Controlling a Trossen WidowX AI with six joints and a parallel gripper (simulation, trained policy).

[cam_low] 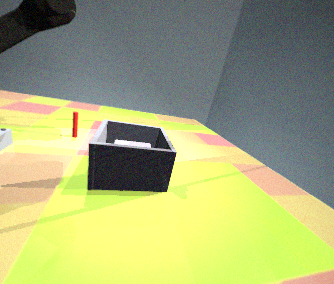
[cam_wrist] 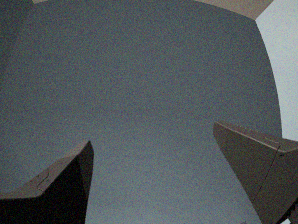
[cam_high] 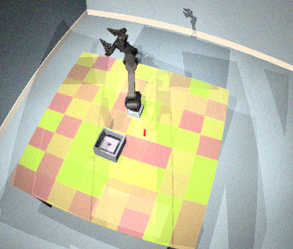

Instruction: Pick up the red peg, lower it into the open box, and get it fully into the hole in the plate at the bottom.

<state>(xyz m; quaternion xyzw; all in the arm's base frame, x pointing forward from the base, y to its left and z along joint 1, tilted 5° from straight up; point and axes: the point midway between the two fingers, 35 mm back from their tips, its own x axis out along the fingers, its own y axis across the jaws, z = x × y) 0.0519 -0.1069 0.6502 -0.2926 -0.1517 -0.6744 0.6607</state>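
The red peg lies 14 cm ahead of my gripper tip, 30 cm to the left of it and 65 cm below it. The rest, counted from my gripper tip: dark box: 30 cm ahead, 12 cm to the left, 67 cm below.
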